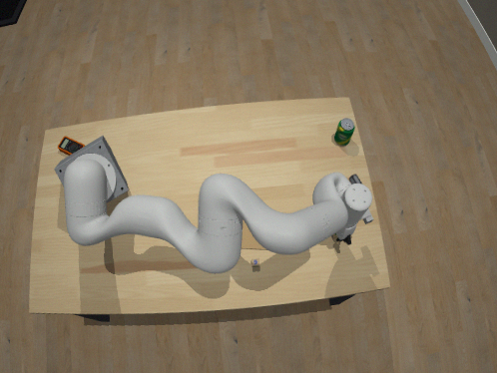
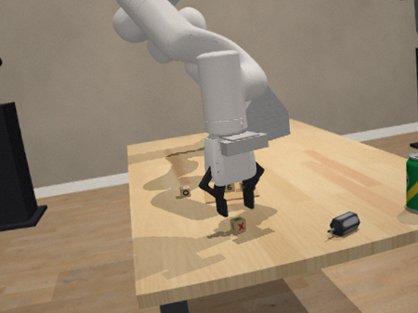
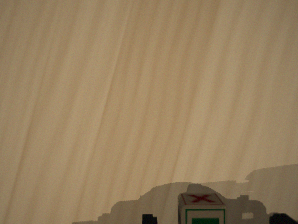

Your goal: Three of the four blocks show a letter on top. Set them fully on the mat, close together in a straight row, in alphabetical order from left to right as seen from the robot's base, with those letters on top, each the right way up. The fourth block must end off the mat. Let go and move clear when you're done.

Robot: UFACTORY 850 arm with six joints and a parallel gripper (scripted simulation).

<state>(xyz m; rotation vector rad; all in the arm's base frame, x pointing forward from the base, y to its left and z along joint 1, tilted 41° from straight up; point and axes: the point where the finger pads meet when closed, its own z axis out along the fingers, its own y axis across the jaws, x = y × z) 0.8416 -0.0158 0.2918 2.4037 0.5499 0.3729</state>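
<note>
Now: hand 260 mm past the tan mat, 60 mm above it and 30 mm to the right of it. The rest, counted from my hand: green can: 400 mm to the left, 80 mm ahead; then orange meter: 1060 mm behind, 410 mm to the left, 40 mm below.
</note>
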